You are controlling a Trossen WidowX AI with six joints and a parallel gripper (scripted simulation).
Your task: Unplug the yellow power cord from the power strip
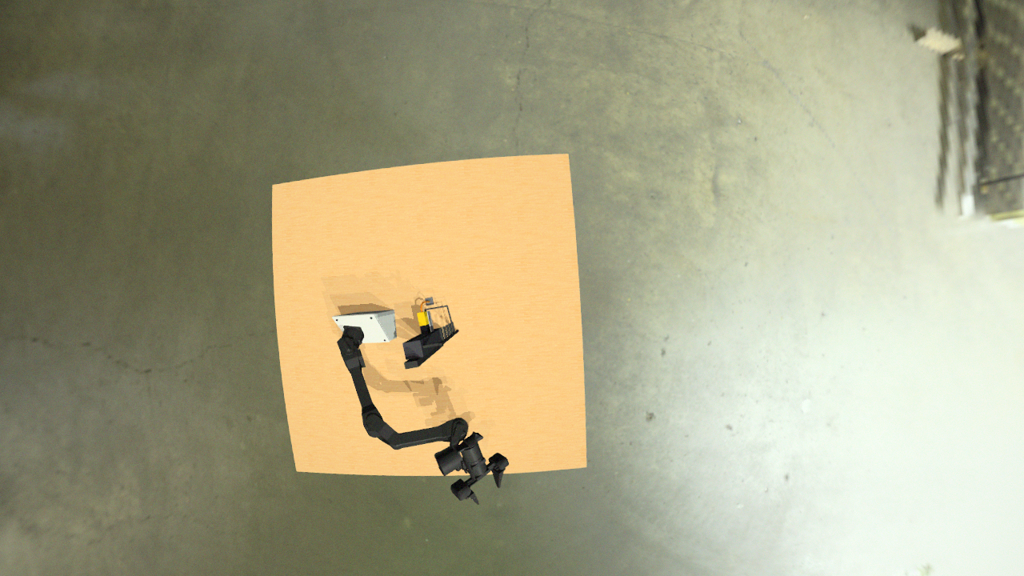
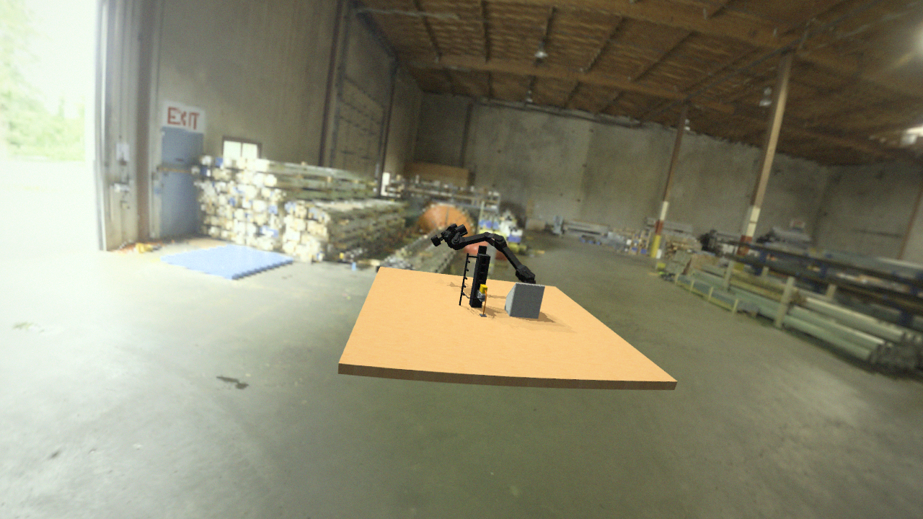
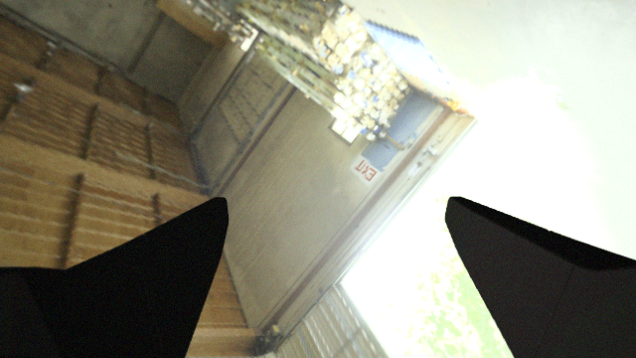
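Now: the yellow plug 510 mm to the left of my gripper tip, 270 mm behind it and 160 mm below it.
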